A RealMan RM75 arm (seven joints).
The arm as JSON. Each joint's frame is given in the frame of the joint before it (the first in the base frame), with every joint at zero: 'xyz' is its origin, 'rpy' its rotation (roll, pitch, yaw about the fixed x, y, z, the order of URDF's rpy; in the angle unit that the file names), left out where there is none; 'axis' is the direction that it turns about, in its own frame. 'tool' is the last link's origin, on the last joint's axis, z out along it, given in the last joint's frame.
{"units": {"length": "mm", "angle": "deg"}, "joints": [
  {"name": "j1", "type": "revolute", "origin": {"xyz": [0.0, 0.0, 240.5]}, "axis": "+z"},
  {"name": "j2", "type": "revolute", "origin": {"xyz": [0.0, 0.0, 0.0], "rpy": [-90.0, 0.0, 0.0]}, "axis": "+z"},
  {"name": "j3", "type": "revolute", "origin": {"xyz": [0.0, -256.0, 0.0], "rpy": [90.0, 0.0, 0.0]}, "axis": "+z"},
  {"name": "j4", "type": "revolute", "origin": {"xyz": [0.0, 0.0, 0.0], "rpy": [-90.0, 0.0, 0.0]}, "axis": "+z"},
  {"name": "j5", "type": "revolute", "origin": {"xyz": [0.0, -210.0, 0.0], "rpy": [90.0, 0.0, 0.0]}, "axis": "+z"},
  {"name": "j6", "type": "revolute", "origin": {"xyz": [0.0, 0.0, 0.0], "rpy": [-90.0, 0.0, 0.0]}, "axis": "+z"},
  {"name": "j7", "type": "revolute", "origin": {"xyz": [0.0, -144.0, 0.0], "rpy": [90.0, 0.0, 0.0]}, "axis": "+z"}
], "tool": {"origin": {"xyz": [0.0, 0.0, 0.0]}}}
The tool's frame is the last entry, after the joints.
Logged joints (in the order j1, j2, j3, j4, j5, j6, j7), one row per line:
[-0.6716 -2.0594 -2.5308 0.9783 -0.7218 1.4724 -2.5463]
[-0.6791 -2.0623 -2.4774 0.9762 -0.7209 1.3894 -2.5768]
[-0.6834 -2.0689 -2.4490 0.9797 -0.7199 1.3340 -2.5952]
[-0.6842 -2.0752 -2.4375 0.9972 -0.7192 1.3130 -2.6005]
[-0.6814 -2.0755 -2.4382 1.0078 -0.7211 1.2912 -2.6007]
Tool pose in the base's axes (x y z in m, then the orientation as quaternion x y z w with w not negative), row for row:
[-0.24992 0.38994 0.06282 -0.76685 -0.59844 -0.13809 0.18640]
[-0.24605 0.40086 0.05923 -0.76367 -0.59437 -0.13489 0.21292]
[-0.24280 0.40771 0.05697 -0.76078 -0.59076 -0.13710 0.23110]
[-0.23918 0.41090 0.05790 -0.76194 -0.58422 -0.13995 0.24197]
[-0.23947 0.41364 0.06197 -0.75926 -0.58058 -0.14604 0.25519]
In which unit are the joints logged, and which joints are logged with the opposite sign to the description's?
The joints are logged in radians. Opposite sign: j4.
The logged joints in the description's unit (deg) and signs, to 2 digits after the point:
[-38.48 -117.99 -145.00 -56.05 -41.36 84.36 -145.89]
[-38.91 -118.16 -141.94 -55.93 -41.30 79.61 -147.64]
[-39.16 -118.54 -140.32 -56.13 -41.25 76.43 -148.69]
[-39.20 -118.90 -139.66 -57.14 -41.21 75.23 -149.00]
[-39.04 -118.92 -139.70 -57.74 -41.32 73.98 -149.01]

